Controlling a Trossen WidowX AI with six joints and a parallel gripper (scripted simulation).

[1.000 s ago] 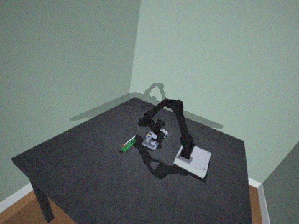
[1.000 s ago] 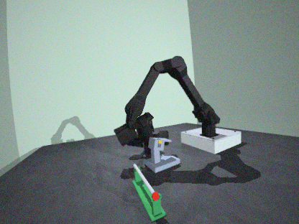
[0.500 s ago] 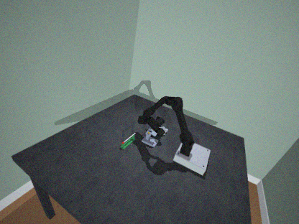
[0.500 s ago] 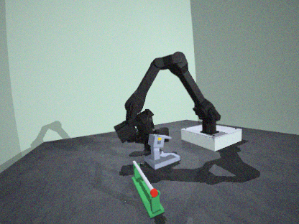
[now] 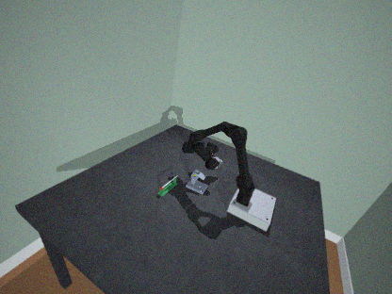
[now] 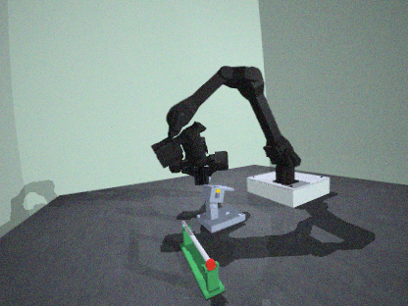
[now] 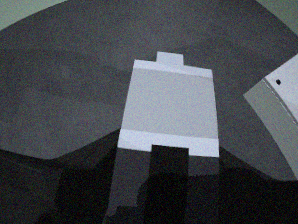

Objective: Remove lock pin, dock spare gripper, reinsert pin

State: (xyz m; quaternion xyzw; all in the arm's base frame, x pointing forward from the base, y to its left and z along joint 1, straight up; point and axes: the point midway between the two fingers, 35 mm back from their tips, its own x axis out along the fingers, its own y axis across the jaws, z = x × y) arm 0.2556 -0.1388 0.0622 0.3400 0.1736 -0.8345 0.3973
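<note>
Right now the grey mount is 15 cm to the left of my gripper tip, 5 cm below it and 4 cm ahead of it. Round my gripper tip: spare gripper 1 cm above; then pin rest 26 cm to the left, 16 cm ahead, 7 cm below.
</note>
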